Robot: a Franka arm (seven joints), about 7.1 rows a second.
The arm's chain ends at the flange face. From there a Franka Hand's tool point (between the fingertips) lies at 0.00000 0.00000 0.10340 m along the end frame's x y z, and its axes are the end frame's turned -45 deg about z.
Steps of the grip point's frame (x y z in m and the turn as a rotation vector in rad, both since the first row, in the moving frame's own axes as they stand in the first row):
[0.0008, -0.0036, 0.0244, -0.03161, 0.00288, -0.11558]
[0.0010, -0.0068, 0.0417, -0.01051, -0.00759, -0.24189]
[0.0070, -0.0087, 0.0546, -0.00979, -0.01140, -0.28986]
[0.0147, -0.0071, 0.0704, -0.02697, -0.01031, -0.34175]
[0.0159, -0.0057, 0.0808, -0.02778, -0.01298, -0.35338]
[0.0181, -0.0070, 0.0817, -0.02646, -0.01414, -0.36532]
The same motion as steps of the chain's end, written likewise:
[-0.0046, -0.0051, 0.0245, -0.02032, 0.02439, -0.11558]
[-0.0045, -0.0068, 0.0417, -0.01280, 0.00206, -0.24189]
[-0.0013, -0.0126, 0.0546, -0.01498, -0.00114, -0.28986]
[0.0037, -0.0179, 0.0704, -0.02636, 0.01178, -0.34175]
[0.0056, -0.0180, 0.0808, -0.02882, 0.01047, -0.35338]
[0.0064, -0.0205, 0.0817, -0.02871, 0.00871, -0.36532]

